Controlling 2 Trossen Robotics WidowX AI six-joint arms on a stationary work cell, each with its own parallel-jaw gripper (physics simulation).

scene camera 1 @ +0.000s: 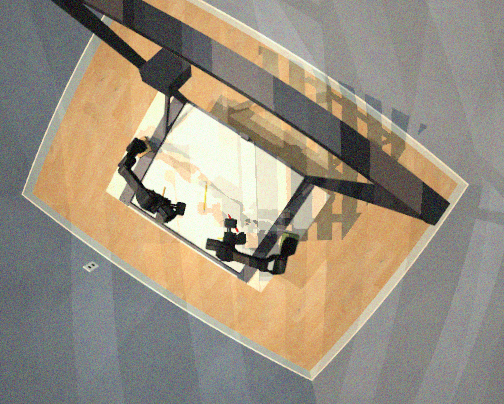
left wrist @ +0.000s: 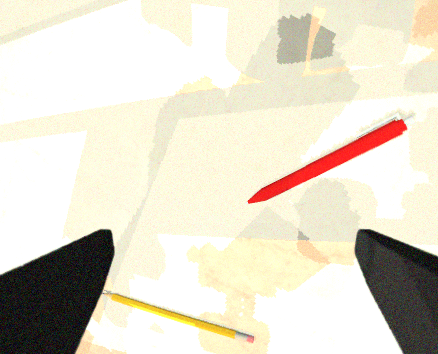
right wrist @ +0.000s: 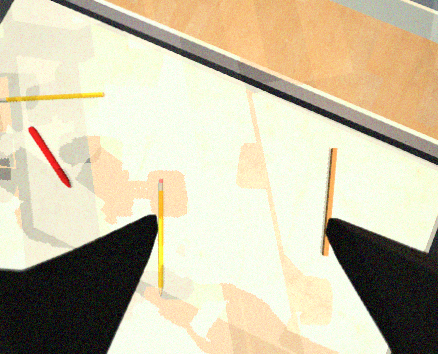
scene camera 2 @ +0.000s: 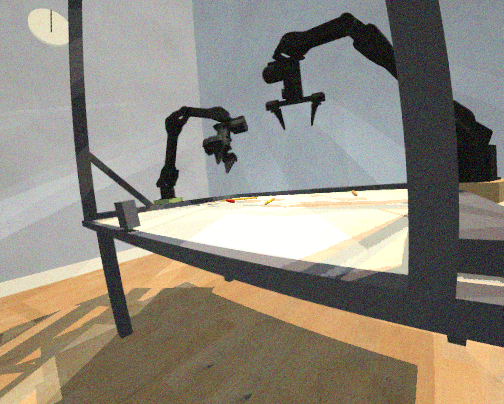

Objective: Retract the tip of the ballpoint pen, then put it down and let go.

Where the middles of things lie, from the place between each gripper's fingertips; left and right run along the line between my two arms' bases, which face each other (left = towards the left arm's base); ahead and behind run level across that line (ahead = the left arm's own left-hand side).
Labels:
Right now my right hand is 50 mm past the red ballpoint pen [left wrist: 393, 129], 310 mm to the right of it and 230 mm above it.
I see the red ballpoint pen 13 cm below my left hand and 2 cm ahead of it.

